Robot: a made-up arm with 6 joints.
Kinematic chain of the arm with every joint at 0, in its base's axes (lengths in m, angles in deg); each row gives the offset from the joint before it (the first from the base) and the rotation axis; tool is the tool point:
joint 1: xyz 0 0 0.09 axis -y
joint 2: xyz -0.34 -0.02 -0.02 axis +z
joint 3: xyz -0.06 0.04 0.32 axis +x
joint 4: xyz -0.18 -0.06 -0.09 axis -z
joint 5: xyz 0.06 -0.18 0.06 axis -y
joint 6: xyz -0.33 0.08 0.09 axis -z
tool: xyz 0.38 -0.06 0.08
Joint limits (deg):
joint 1: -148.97..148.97
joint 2: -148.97..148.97
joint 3: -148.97..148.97
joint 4: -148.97..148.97
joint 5: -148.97..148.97
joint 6: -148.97..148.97
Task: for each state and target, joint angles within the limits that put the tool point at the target. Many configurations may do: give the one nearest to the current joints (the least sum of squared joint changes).
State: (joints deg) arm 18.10 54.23 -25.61 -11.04 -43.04 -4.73
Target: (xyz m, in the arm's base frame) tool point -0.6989 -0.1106 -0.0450
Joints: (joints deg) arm 41.56 63.99 -26.52 -29.96 -30.55 -46.87
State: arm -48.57 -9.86 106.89 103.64 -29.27 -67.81
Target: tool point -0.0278 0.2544 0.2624
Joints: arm -59.09 -66.02 148.97 117.74 -72.33 -54.88
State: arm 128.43 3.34 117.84 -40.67 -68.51 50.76
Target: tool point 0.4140 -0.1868 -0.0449
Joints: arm 129.04 -1.69 100.22 -21.66 -56.31 73.95
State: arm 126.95 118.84 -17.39 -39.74 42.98 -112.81
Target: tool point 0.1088 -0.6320 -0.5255
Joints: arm 123.87 80.80 -11.54 -19.70 25.98 -101.15
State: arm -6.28 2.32 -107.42 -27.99 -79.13 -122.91
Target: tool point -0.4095 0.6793 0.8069
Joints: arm -26.87 -18.36 -89.29 -42.81 -42.21 -148.97
